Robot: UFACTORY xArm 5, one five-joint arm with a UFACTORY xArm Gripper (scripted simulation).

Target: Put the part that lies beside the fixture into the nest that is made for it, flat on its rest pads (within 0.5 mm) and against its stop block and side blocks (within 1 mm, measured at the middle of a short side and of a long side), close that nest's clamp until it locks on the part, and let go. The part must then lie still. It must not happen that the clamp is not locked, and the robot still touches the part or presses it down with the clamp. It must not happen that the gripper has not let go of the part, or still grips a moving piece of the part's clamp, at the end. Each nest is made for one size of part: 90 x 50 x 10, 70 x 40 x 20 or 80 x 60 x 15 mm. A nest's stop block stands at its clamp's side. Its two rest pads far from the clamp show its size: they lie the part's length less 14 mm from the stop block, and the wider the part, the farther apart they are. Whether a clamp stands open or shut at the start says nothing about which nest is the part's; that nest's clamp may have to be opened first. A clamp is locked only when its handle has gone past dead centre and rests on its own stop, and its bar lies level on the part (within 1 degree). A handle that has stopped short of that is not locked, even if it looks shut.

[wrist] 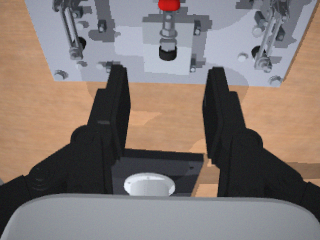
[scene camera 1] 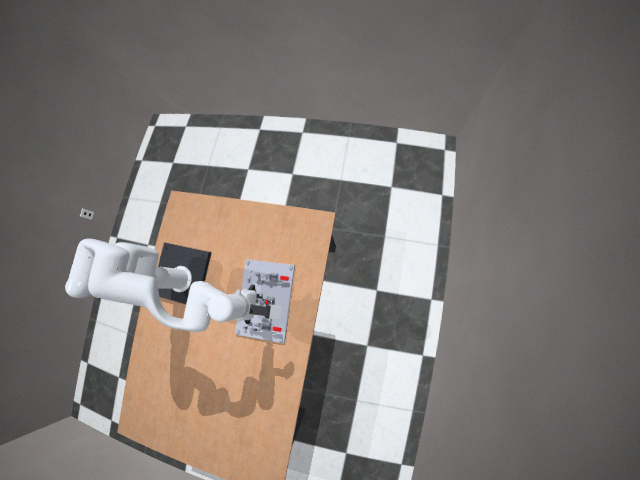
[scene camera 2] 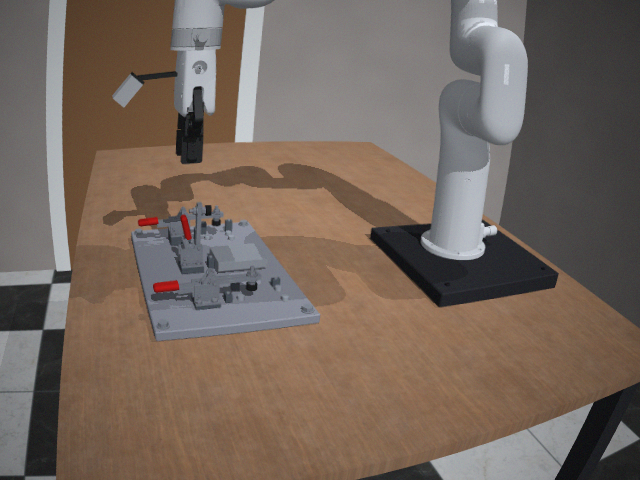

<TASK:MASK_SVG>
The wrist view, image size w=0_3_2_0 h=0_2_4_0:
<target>my gripper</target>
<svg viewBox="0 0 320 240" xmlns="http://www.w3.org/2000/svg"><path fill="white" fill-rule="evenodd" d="M0 185L0 240L320 240L320 187L310 181L308 183L305 182L295 169L263 147L263 140L256 131L246 128L238 94L236 91L229 91L223 67L212 67L212 69L208 70L202 102L207 158L211 159L212 165L216 165L220 169L217 197L113 195L111 167L116 162L120 162L120 157L124 157L131 110L127 68L123 67L123 65L111 66L106 88L97 89L87 125L82 125L73 131L69 144L36 164L29 171L28 175L21 175Z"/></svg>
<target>grey block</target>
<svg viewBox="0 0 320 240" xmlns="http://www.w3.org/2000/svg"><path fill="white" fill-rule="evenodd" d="M143 17L142 36L145 77L189 78L195 25L194 18L175 17L175 30L178 32L178 36L175 38L177 40L177 57L172 61L164 61L159 58L159 41L162 38L159 32L162 30L162 17Z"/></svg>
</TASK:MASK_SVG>
